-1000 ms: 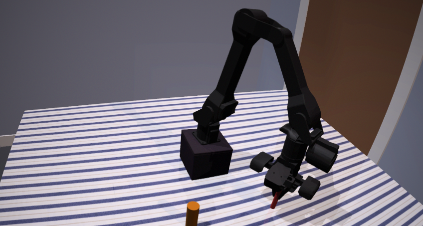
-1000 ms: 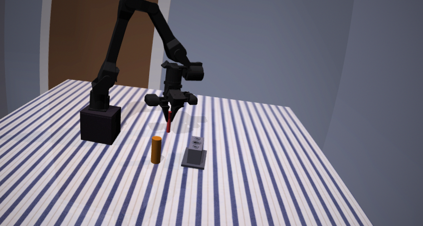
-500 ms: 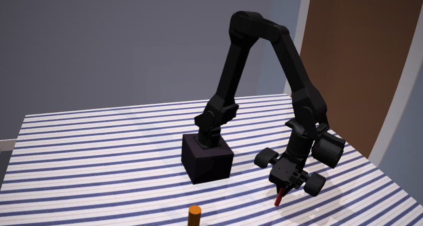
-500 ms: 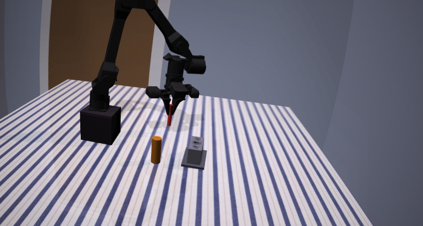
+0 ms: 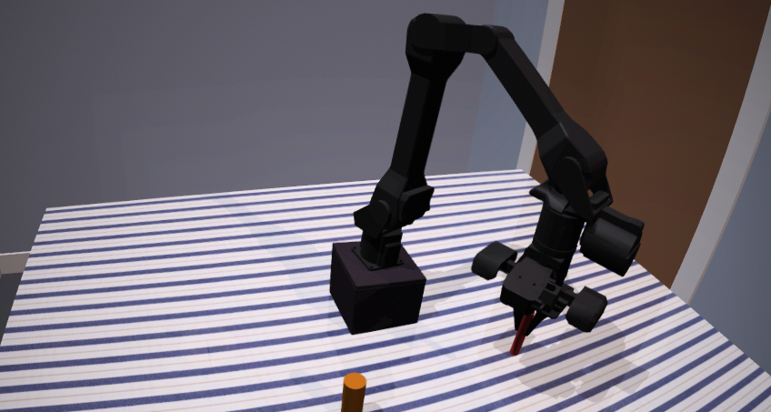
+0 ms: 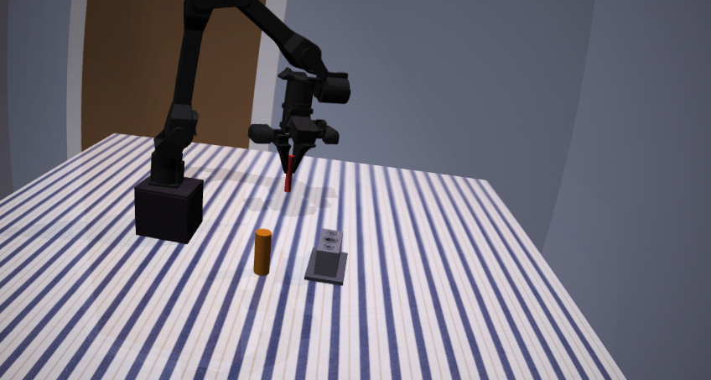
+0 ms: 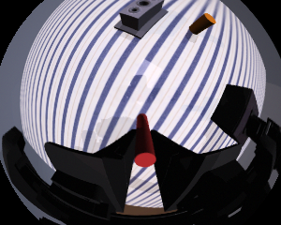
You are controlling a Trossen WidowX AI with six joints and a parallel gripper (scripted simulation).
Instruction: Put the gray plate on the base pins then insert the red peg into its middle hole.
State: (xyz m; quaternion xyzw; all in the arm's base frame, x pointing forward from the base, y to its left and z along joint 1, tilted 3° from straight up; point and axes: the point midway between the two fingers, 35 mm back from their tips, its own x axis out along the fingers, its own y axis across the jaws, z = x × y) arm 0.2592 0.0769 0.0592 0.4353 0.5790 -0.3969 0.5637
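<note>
The gray plate is 20 cm to the right of my gripper tip, 7 cm below it and 7 cm ahead of it. Round my gripper tip: red peg right at my gripper tip; then orange cylinder 23 cm to the right, 7 cm below, 5 cm behind; then flat base 20 cm to the right, 10 cm below, 7 cm ahead.
</note>
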